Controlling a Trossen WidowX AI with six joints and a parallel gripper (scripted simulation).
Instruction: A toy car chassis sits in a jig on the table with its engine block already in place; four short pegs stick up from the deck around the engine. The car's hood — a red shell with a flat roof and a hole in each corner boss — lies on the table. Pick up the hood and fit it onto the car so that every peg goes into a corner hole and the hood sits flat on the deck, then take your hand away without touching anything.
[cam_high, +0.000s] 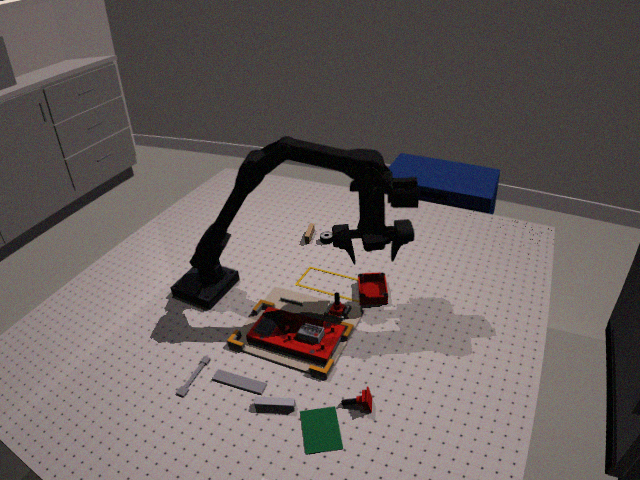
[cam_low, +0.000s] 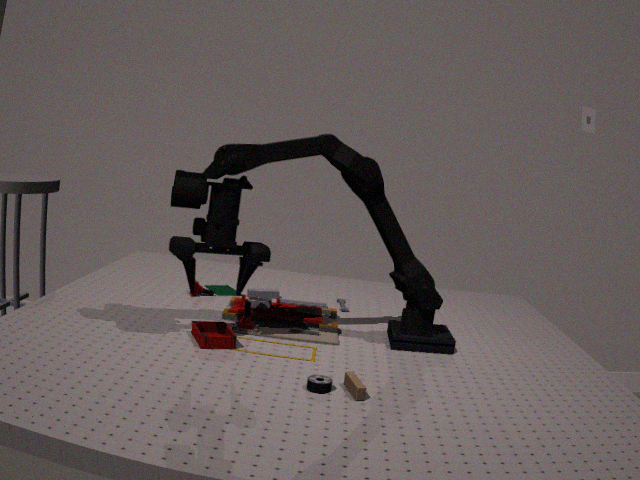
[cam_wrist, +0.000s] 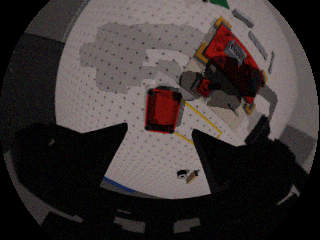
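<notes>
Now: the red hood 8 cm below my gripper tip. Also, from my gripper tip: wooden block (29 cm behind, 14 cm to the left, 8 cm below); then grey engine block (4 cm behind, 22 cm to the right, 7 cm below); then green card (10 cm ahead, 41 cm to the right, 9 cm below).
</notes>
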